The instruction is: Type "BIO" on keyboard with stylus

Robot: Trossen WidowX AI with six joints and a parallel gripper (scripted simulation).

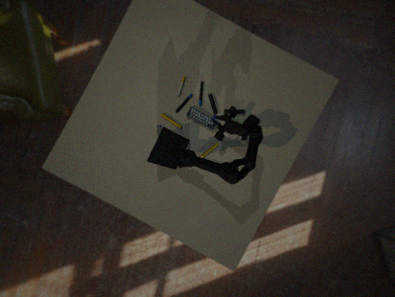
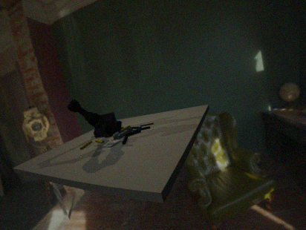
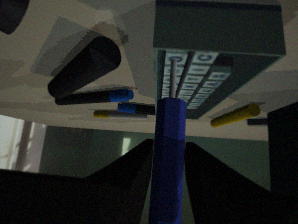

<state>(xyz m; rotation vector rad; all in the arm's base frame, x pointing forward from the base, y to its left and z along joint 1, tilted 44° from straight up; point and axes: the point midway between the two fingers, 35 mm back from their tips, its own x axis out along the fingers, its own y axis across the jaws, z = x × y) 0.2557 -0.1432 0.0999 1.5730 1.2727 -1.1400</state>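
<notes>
My gripper tip is 13 cm to the left of the white note, 7 cm above it and 1 cm past it. From my gripper tip the other things lie so: grey stylus tip 5 cm below; blue stylus 1 cm below.
</notes>
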